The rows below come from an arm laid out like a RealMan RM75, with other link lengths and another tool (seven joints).
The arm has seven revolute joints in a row. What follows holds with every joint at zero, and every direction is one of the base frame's. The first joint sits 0.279 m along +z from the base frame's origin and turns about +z. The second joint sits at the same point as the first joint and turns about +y. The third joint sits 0.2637 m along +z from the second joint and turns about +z. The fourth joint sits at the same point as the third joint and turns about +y. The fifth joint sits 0.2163 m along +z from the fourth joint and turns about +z. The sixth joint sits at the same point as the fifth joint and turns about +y. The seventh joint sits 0.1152 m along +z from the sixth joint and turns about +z. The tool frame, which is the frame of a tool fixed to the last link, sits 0.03 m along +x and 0.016 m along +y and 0.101 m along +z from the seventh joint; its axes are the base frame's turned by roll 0, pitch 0 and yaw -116.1 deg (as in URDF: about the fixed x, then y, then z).
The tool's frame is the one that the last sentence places.
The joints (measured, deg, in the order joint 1, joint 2, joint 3, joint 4, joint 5, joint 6, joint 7), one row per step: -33.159 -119.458 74.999 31.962 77.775 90.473 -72.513; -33.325 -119.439 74.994 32.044 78.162 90.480 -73.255; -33.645 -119.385 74.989 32.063 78.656 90.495 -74.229; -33.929 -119.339 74.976 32.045 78.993 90.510 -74.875; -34.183 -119.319 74.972 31.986 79.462 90.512 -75.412; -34.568 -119.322 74.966 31.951 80.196 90.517 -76.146
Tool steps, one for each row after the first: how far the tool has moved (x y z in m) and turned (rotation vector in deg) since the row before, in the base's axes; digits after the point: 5 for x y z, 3 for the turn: 0.00036 0.00012 -0.00066 -0.607 0.304 0.187; 0.00066 0.00039 -0.00085 -0.821 0.421 0.223; 0.00067 0.00041 -0.00056 -0.551 0.295 0.104; 0.00020 -0.00004 -0.00116 -0.558 0.410 0.055; 0.00054 -0.00023 -0.00186 -0.784 0.621 -0.025
